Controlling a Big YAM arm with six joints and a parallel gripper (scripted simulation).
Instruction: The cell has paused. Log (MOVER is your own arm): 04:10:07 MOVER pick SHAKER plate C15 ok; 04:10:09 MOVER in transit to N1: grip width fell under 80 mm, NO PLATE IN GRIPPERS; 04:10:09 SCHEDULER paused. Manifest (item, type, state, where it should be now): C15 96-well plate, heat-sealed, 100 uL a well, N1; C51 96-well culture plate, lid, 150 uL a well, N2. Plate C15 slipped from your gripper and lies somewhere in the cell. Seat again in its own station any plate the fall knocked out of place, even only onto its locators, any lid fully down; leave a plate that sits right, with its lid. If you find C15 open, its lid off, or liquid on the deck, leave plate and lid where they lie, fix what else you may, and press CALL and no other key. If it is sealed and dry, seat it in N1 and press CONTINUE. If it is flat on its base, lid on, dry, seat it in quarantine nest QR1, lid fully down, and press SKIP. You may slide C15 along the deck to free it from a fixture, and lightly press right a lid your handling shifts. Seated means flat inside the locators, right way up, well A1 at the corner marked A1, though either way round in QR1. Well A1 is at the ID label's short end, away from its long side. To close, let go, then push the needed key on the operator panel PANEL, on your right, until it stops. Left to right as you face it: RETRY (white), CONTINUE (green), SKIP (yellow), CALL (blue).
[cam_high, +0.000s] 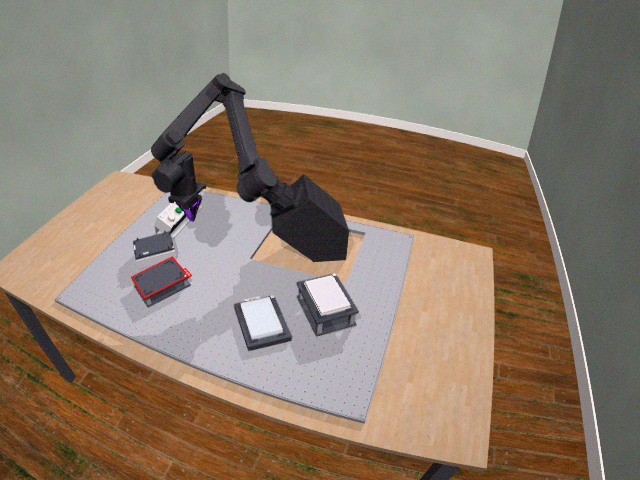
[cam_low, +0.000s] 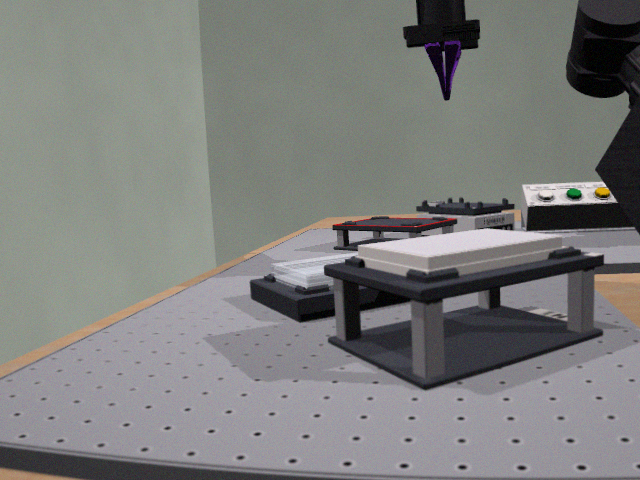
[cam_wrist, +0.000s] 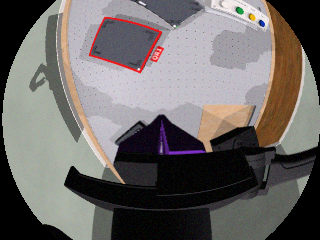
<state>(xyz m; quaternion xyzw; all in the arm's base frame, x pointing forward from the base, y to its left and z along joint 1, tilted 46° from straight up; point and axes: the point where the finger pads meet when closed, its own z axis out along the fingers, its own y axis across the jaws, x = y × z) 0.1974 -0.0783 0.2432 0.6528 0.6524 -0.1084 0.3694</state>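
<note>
Right now my hand is 240 mm past the green key, 210 mm to the left of it and 160 mm above it. From my hand the other things lie so: red-edged nest 190 mm below, 120 mm to the right, 80 mm ahead; then clear lid 250 mm to the left, 190 mm below, 130 mm ahead; then white key 210 mm to the right, 190 mm behind, 160 mm below.
</note>
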